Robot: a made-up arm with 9 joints. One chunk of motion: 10 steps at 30 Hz.
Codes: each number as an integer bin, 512 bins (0 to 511) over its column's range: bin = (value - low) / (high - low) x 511, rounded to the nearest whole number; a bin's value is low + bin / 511 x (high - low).
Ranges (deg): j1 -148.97..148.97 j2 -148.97..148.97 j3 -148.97..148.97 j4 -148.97..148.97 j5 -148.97..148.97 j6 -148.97..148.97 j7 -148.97..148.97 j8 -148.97..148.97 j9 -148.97..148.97
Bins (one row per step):
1: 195 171 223 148 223 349 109 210 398
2: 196 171 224 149 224 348 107 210 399
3: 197 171 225 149 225 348 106 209 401
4: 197 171 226 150 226 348 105 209 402
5: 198 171 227 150 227 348 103 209 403
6: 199 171 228 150 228 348 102 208 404
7: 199 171 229 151 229 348 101 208 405
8: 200 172 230 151 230 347 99 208 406
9: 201 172 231 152 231 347 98 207 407
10: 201 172 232 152 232 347 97 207 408
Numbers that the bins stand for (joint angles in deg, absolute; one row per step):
1: -35.27 -49.27 -18.95 -62.68 -18.95 54.52 -85.42 -26.53 83.09
2: -34.69 -49.27 -18.37 -62.10 -18.37 53.93 -86.58 -26.53 83.67
3: -34.11 -49.27 -17.78 -62.10 -17.78 53.93 -87.17 -27.11 84.83
4: -34.11 -49.27 -17.20 -61.51 -17.20 53.93 -87.75 -27.11 85.42
5: -33.53 -49.27 -16.62 -61.51 -16.62 53.93 -88.92 -27.11 86.00
6: -32.94 -49.27 -16.03 -61.51 -16.03 53.93 -89.50 -27.70 86.58
7: -32.94 -49.27 -15.45 -60.93 -15.45 53.93 -90.08 -27.70 87.17
8: -32.36 -48.68 -14.87 -60.93 -14.87 53.35 -91.25 -27.70 87.75
9: -31.78 -48.68 -14.28 -60.35 -14.28 53.35 -91.83 -28.28 88.33
10: -31.78 -48.68 -13.70 -60.35 -13.70 53.35 -92.41 -28.28 88.92

